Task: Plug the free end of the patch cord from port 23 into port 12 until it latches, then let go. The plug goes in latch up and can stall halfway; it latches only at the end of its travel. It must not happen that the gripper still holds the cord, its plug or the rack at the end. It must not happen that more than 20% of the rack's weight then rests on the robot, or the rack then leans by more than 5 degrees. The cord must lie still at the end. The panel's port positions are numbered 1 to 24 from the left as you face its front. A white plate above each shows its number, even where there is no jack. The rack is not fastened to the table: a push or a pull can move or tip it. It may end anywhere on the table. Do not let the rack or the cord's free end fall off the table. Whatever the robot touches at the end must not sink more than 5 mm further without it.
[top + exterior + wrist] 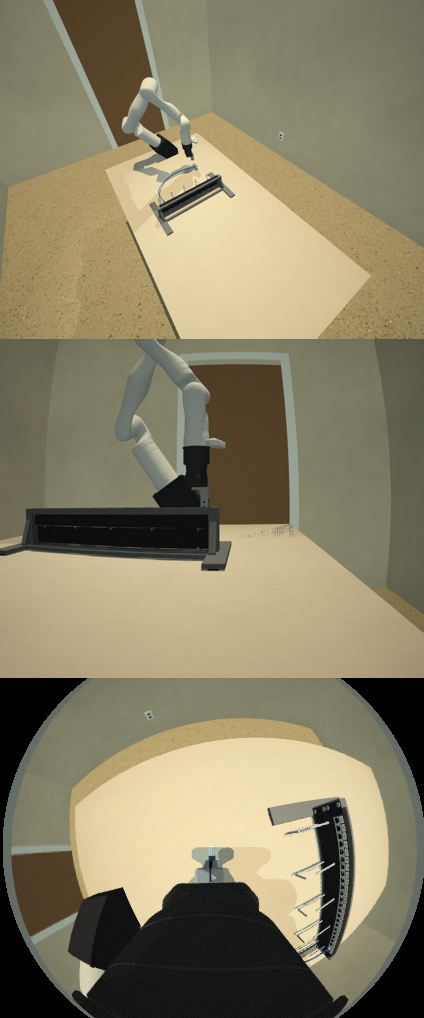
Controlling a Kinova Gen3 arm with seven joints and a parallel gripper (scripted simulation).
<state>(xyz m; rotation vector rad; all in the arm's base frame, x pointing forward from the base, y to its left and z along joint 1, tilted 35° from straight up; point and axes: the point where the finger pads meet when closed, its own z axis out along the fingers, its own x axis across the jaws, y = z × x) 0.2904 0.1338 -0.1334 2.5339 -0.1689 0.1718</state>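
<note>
Now: the plug 9 cm below my hand and 2 cm to the left of it.
</note>
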